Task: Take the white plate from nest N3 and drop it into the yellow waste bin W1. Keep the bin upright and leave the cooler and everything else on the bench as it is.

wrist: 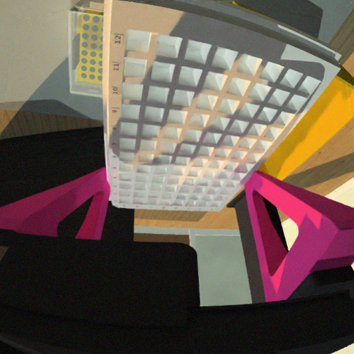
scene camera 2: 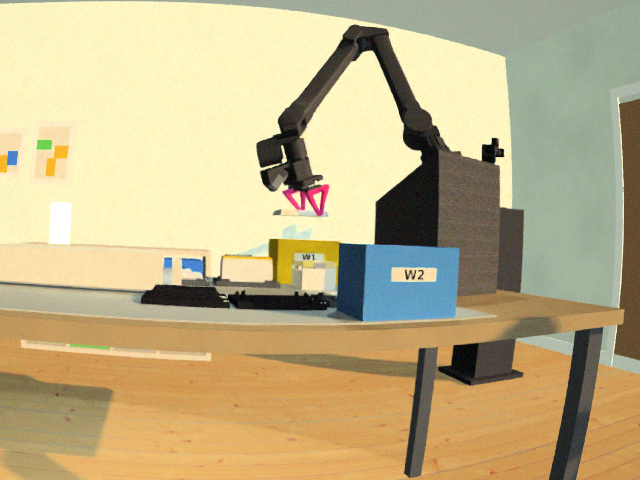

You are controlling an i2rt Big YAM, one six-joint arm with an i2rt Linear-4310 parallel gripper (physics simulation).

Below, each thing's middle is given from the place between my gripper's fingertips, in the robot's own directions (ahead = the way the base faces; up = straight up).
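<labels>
The blue bin W2 (scene camera 2: 376,282) is 520 mm to the left of my hand, 130 mm below it and 20 mm behind it. Then there is the yellow-topped box (scene camera 2: 237,267), which I find 170 mm ahead of my hand, 140 mm below it and 10 mm to the left of it. The white plate (wrist: 192,104) is 30 mm ahead of my hand. As for the yellow waste bin W1 (scene camera 2: 282,251), it is 120 mm to the right of my hand and 130 mm below it, and 10 mm behind it as well.
</labels>
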